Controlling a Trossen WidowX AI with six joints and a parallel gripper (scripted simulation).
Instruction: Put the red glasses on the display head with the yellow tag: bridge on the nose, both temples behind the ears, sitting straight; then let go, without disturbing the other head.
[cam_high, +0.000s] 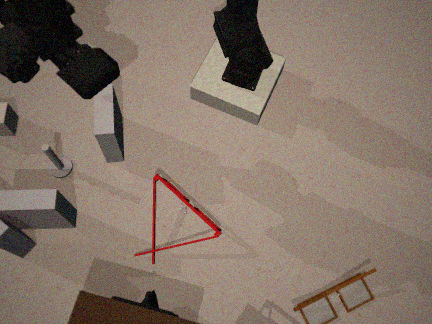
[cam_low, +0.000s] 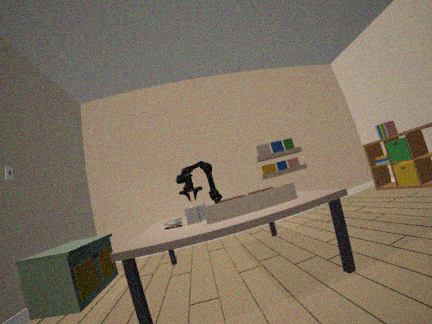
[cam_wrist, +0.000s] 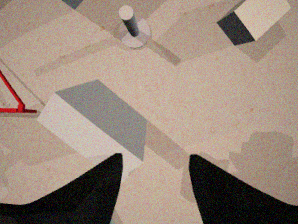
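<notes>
Now: the small peg 100 mm ahead of my gripper tip, 10 mm to the right of it and 120 mm below it.
</notes>
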